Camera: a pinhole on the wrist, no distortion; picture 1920 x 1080 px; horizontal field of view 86.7 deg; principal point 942.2 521.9 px. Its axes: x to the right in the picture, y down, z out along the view. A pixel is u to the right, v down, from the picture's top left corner.
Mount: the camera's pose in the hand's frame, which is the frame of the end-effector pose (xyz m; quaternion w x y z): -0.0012 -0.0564 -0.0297 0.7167 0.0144 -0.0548 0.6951
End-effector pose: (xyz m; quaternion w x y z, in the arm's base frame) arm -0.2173 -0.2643 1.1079 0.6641 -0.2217 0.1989 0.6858
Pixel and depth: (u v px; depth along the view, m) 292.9 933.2 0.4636
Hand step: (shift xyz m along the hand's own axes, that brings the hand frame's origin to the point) -0.2236 -0.3895 0.3913
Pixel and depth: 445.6 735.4 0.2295
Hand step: -0.0658 -0.1885 0.1846
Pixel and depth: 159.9 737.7 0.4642
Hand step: -0.1366 -0.4533 0.3909
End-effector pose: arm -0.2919 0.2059 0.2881 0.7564 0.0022 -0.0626 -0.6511
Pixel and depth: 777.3 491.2 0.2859
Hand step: -0.0106 -0.1305 0.2503
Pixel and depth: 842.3 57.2 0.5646
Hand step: 0.2217 -0.1748 0.5401
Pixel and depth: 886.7 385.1 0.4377
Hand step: 0.0313 -0.1245 0.4061
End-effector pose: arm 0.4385 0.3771 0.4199 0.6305 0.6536 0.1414 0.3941
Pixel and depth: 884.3 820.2 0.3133
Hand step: -0.1117 -0.1014 0.2747
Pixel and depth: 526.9 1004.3 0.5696
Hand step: -0.3106 -0.3339 0.4983
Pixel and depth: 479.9 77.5 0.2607
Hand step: 0.0939 -0.2033 0.2240
